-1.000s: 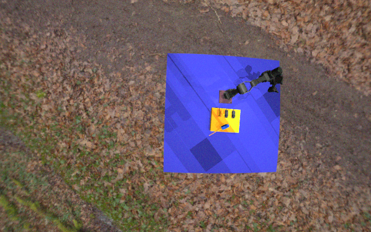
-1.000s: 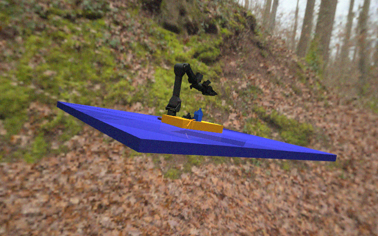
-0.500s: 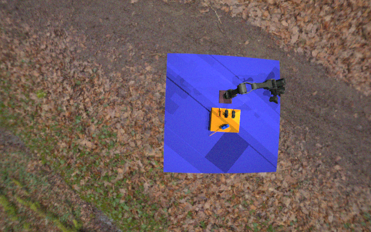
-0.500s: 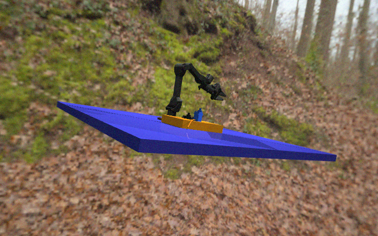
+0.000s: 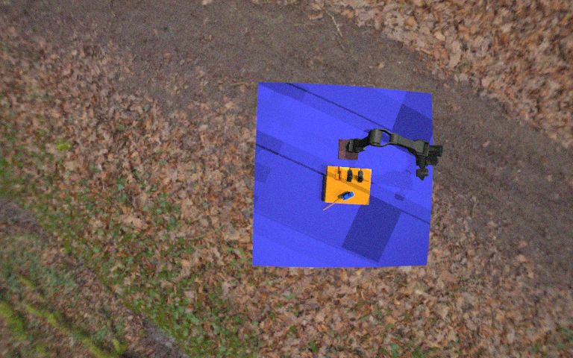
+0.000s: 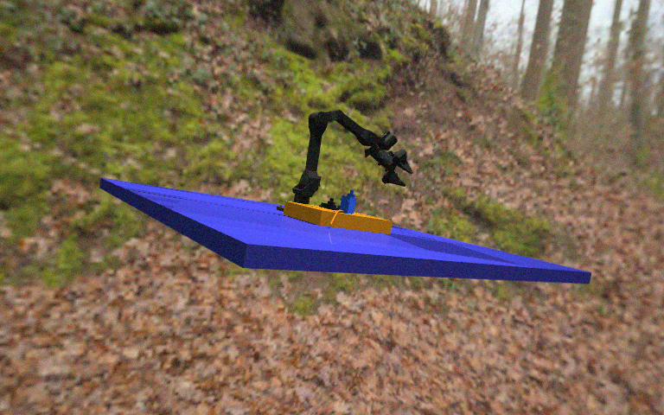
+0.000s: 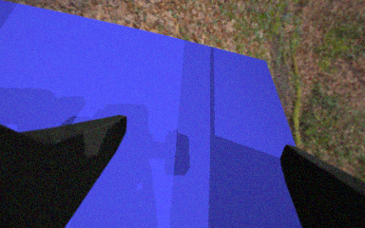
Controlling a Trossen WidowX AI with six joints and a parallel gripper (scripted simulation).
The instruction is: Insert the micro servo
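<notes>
Right now the orange deck is 12 cm ahead of my gripper tip, 40 cm to the right of it and 19 cm below it.
</notes>
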